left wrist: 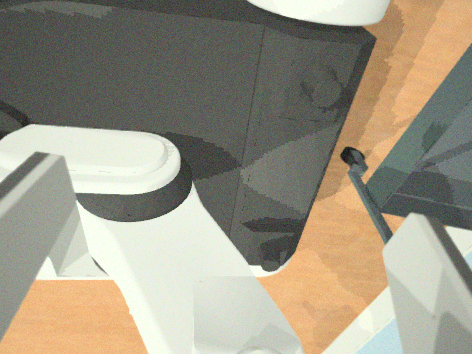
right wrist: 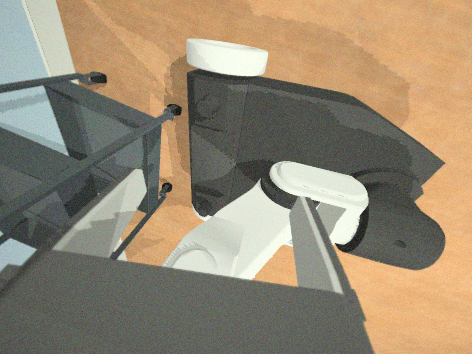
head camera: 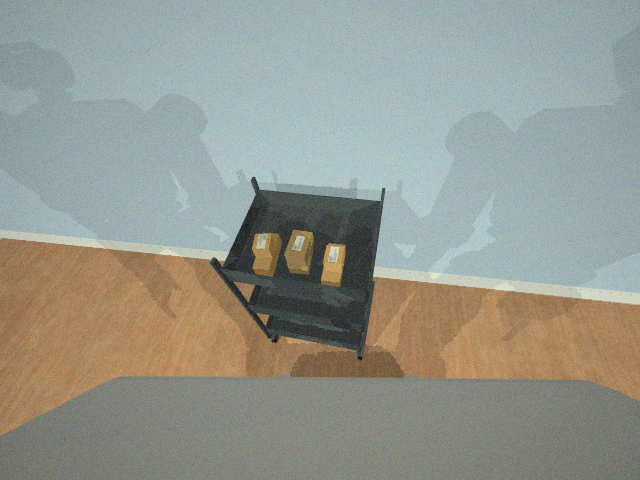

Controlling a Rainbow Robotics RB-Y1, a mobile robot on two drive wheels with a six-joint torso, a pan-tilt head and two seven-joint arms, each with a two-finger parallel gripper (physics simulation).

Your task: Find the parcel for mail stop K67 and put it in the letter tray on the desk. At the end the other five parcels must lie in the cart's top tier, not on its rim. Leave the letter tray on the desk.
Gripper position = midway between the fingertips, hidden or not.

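From the left wrist I can see my left gripper (left wrist: 235, 205) along with a dark grey cart (left wrist: 419, 175). The right wrist gives me my right gripper (right wrist: 220, 192), and there's that dark grey cart (right wrist: 103, 137) again.
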